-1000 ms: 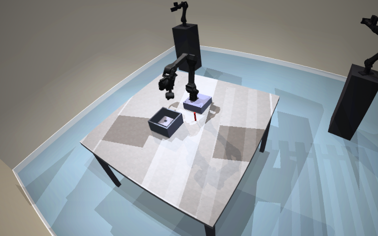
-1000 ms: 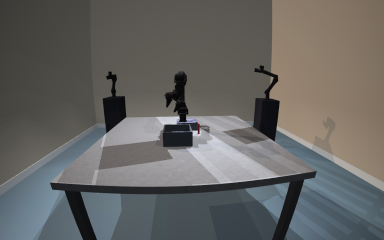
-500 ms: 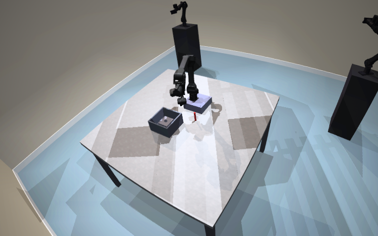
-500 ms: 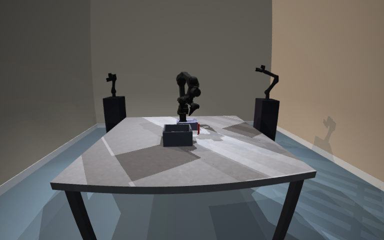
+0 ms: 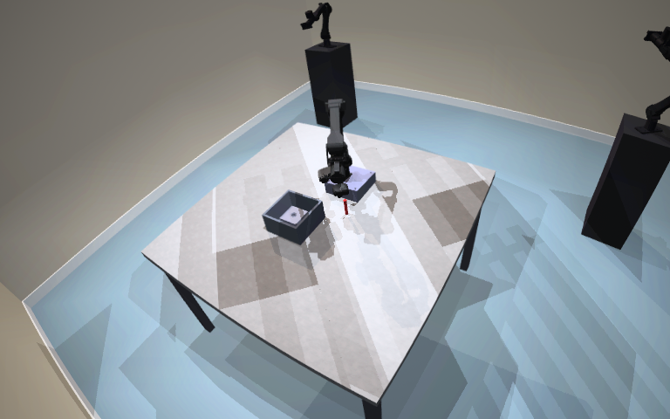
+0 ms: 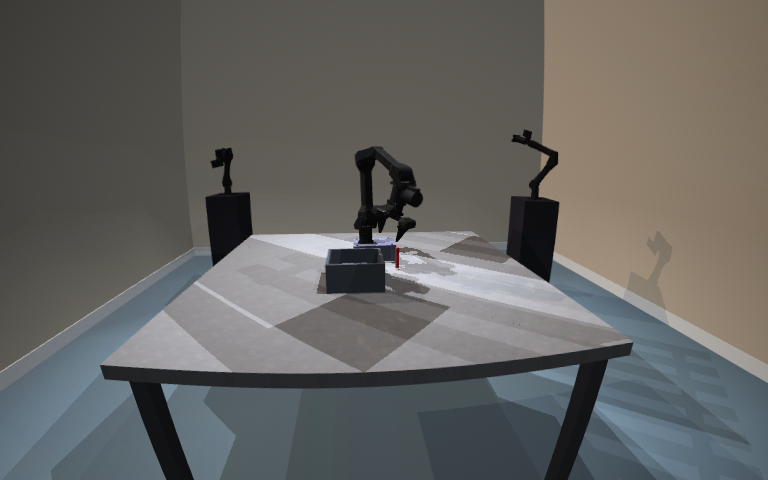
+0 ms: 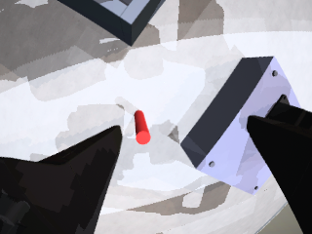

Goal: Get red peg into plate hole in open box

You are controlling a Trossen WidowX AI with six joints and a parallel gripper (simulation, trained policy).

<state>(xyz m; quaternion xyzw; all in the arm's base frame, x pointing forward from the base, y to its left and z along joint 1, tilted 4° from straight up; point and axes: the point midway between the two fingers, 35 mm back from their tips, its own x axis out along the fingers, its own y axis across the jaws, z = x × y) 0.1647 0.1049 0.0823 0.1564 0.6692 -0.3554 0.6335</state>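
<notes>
Right now my gripper tip is 80 mm above the red peg and 40 mm to the right of it. Round my gripper tip: light plate (180 mm ahead, 120 mm to the right, 80 mm below); then dark blue box (180 mm ahead, 120 mm to the right, 100 mm below).
</notes>
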